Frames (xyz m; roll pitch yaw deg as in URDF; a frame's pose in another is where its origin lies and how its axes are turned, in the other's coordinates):
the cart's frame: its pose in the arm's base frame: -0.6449 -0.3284 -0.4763 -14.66 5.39 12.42
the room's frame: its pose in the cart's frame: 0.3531 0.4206 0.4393 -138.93 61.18 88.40
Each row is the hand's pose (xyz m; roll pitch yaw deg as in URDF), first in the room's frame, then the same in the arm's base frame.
Working: the room's frame: its pose in the arm's base frame: -0.3838 0.2596 -0.1923 -119.14 75.14 120.05

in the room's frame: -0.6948 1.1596 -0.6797 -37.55 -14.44 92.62
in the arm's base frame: 1.0381 0.1148 0.3043 56.91 11.83 -44.96
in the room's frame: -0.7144 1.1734 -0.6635 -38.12 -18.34 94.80
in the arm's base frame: 1.0438 0.0900 0.3181 56.17 10.05 -49.08
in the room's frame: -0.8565 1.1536 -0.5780 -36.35 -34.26 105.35
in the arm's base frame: 1.0009 -0.0041 0.4492 60.87 2.14 -65.91
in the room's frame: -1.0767 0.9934 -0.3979 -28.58 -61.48 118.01
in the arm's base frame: 0.8002 -0.1271 0.6755 77.96 -0.72 -94.17
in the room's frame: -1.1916 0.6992 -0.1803 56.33 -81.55 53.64
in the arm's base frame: 0.4533 -0.1932 0.8253 97.94 13.55 -115.99
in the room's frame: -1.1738 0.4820 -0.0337 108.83 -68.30 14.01
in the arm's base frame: 0.1914 -0.2073 0.8384 109.92 28.87 -121.23
